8 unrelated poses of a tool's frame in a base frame.
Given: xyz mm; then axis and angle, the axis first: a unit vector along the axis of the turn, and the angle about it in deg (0 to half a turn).
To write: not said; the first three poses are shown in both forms.
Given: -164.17, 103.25, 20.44, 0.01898, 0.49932, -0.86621, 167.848
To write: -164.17, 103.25, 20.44, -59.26, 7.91, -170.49
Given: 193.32, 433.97, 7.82, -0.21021, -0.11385, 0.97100, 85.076
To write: 193.32, 433.97, 7.82, -18.14, 4.20, 82.73
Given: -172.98, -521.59, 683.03, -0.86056, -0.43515, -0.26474, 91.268
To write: -172.98, -521.59, 683.03, -86.19, -41.91, 9.13
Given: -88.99, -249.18, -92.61, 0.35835, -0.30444, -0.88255, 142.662
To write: -88.99, -249.18, -92.61, 49.24, 22.52, -127.67
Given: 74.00, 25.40, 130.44, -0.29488, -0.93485, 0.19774, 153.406
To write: 74.00, 25.40, 130.44, -149.55, -17.94, 140.07
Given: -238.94, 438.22, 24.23, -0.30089, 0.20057, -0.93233, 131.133
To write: -238.94, 438.22, 24.23, -34.42, -18.30, -122.33
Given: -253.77, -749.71, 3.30, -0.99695, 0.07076, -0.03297, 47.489
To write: -253.77, -749.71, 3.30, -47.42, 2.38, -2.71
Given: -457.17, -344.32, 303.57, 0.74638, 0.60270, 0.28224, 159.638
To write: -457.17, -344.32, 303.57, 143.04, -11.45, 81.68
